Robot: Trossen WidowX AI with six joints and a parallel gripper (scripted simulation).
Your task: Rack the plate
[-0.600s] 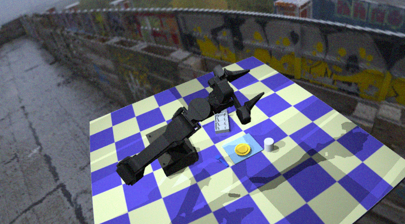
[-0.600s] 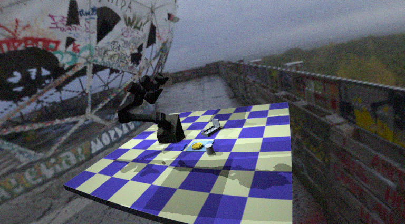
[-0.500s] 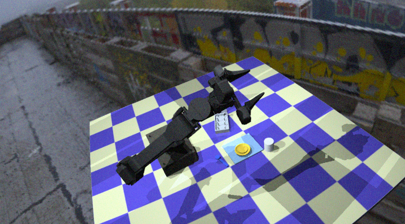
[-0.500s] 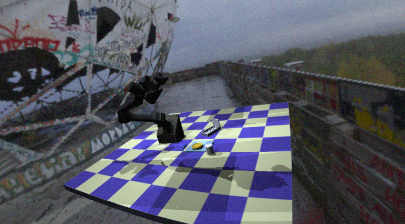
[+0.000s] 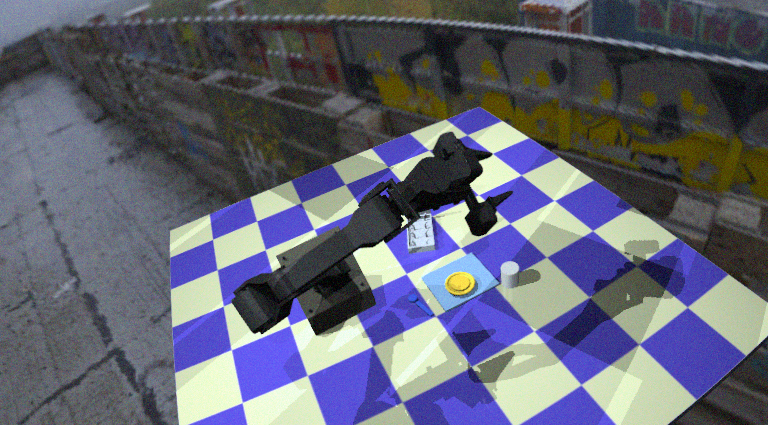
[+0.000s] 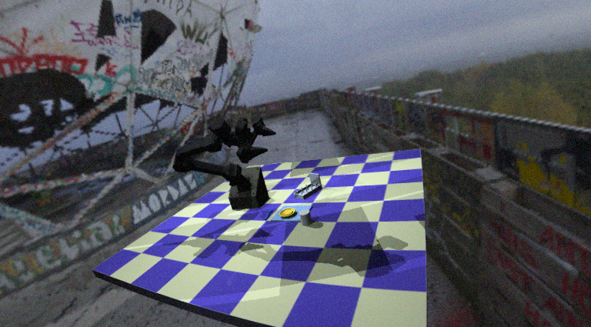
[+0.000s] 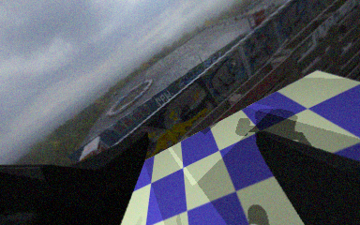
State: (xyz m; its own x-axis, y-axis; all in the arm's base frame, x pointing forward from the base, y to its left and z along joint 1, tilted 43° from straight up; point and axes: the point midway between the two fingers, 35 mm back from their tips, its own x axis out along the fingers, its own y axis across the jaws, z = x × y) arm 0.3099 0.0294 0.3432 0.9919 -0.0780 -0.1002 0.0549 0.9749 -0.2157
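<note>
The yellow plate is 70 mm behind my gripper tip, 90 mm to the left of it and 350 mm below it. Also, from my gripper tip: grey dish rack: 60 mm behind, 320 mm to the left, 340 mm below; light blue mat: 60 mm behind, 110 mm to the left, 360 mm below.
</note>
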